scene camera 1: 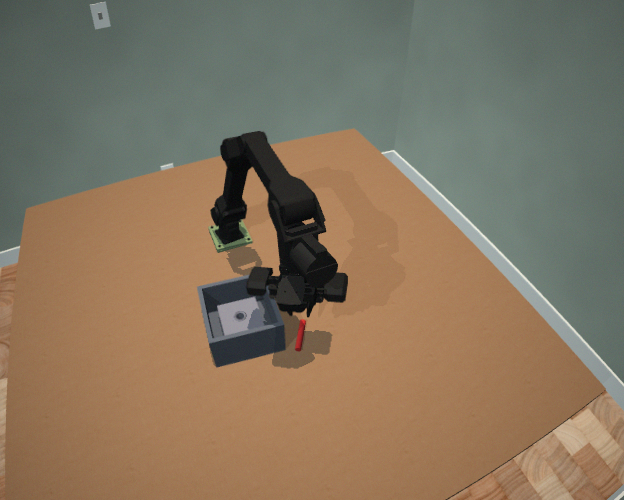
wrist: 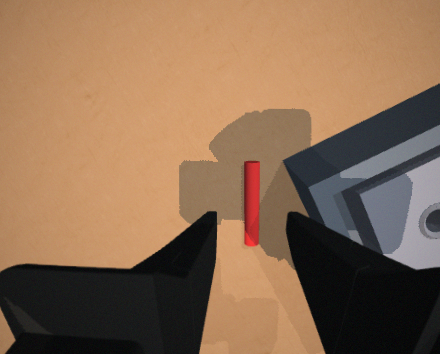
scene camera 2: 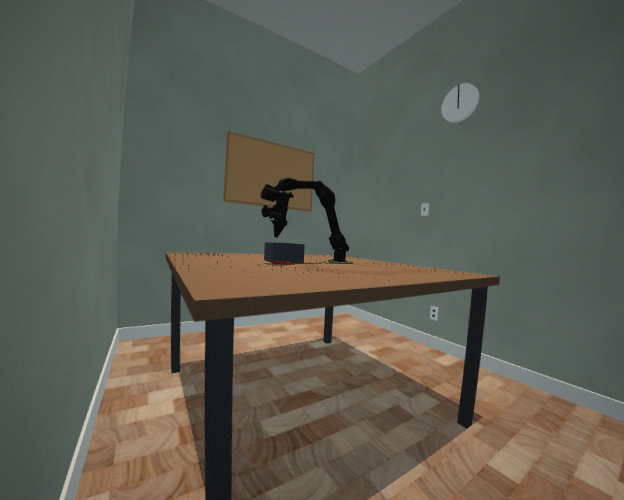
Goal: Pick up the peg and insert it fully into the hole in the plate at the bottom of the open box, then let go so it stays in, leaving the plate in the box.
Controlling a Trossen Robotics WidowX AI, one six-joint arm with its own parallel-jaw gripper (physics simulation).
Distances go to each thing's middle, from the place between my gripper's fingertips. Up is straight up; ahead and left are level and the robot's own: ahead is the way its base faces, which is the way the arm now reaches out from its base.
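Red peg (wrist: pixel 251 168): 12 cm below my hand, 3 cm behind, 2 cm to the left. Dark blue-grey box (scene camera 1: pixel 270 338): 8 cm below my hand, 9 cm to the right, 11 cm behind. Pale plate (scene camera 1: pixel 241 315): 9 cm below my hand, 9 cm to the right, 11 cm behind.
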